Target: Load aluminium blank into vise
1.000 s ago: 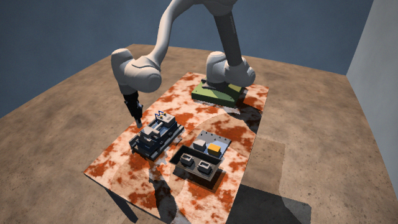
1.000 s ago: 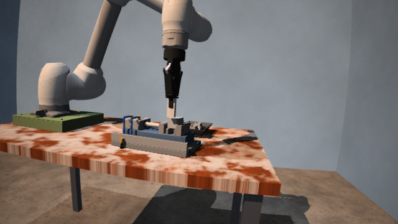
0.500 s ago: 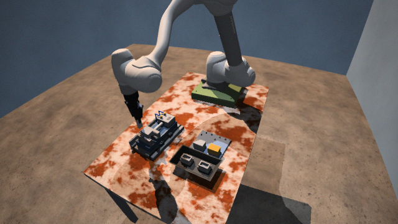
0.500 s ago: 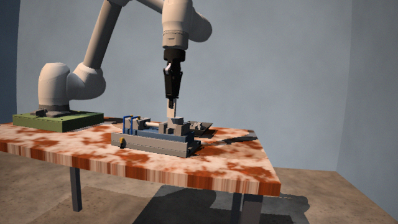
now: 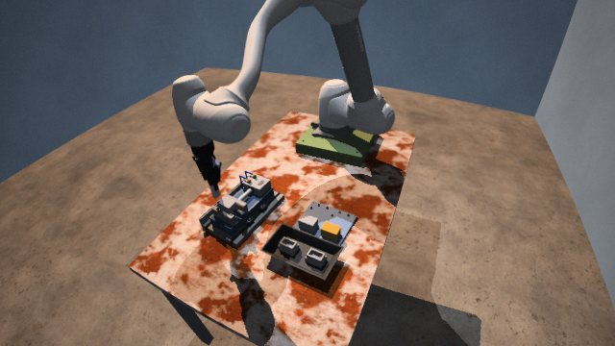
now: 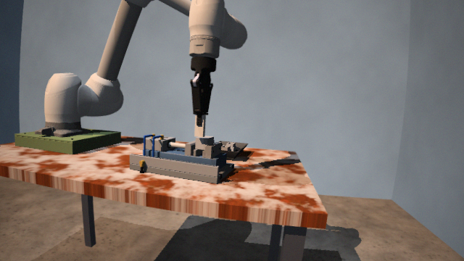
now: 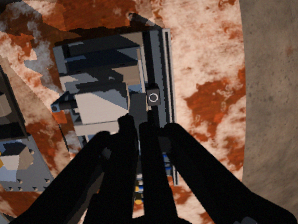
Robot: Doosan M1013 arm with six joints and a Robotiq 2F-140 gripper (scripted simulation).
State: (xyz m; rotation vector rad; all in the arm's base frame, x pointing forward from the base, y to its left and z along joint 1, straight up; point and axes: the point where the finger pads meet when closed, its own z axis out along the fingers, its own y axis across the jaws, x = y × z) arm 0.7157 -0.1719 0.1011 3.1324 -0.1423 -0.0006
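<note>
Now: hand 8 cm past the piston rod, 6 cm to the right of it and 8 cm above it. Also, from my hand: infeed plate 14 cm behind, 36 cm to the left, 15 cm below; then vise 7 cm behind, 6 cm to the left, 12 cm below; then aluminium blank 10 cm behind, 32 cm to the left, 13 cm below.
</note>
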